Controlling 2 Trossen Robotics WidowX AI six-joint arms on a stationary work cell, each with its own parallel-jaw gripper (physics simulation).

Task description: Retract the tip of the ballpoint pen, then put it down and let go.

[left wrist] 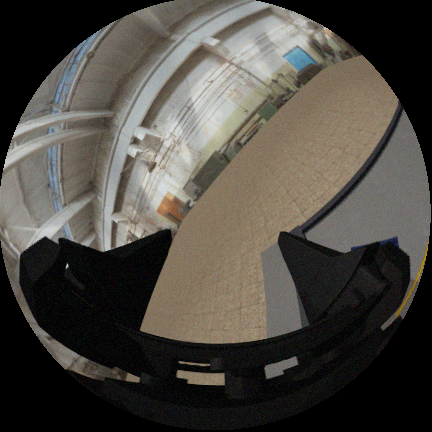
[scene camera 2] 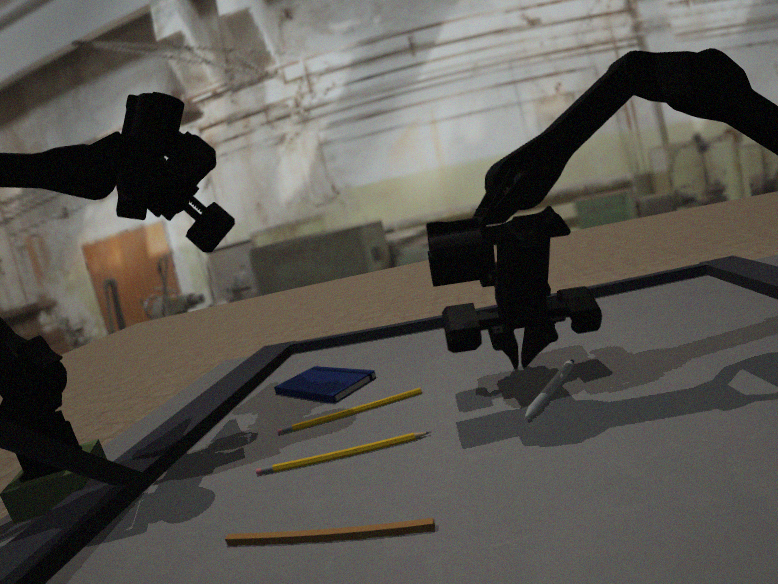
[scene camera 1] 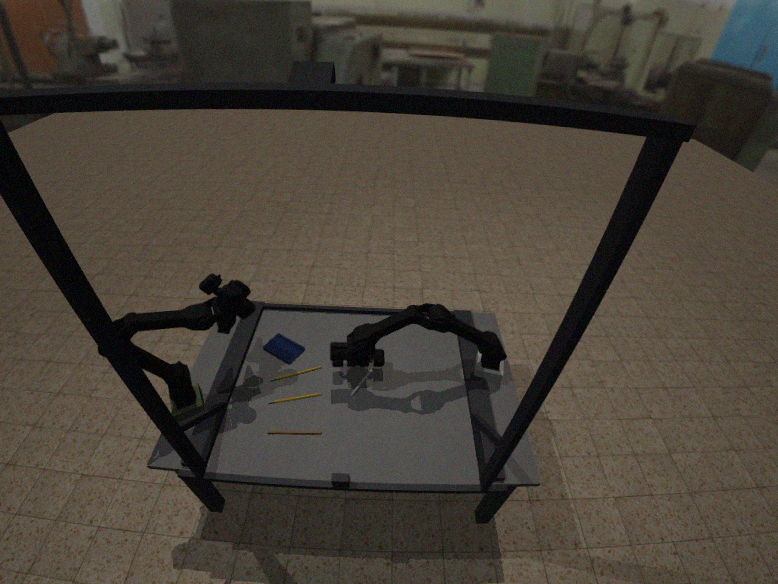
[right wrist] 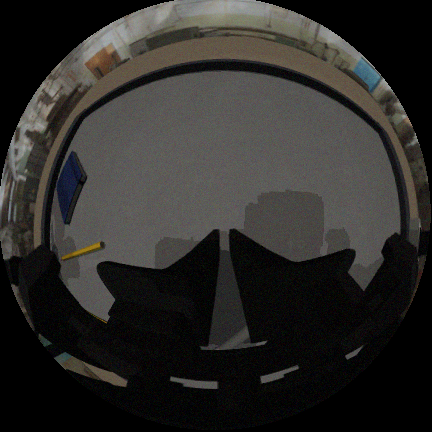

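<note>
The white ballpoint pen lies on the grey table at a slant, with a small dark end at the back; in the right wrist view a short part of the pen shows low down behind the fingers. Whether its tip is out is too small to tell. My right gripper points down above the table, close to the pen's far end, and is nearly fully shut with a thin gap and nothing between the fingertips. My left gripper is open and empty, raised at the table's left side, away from the pen.
A blue notebook lies at the back left. Two yellow pencils and an orange stick lie left of the pen. Dark frame posts stand around the table.
</note>
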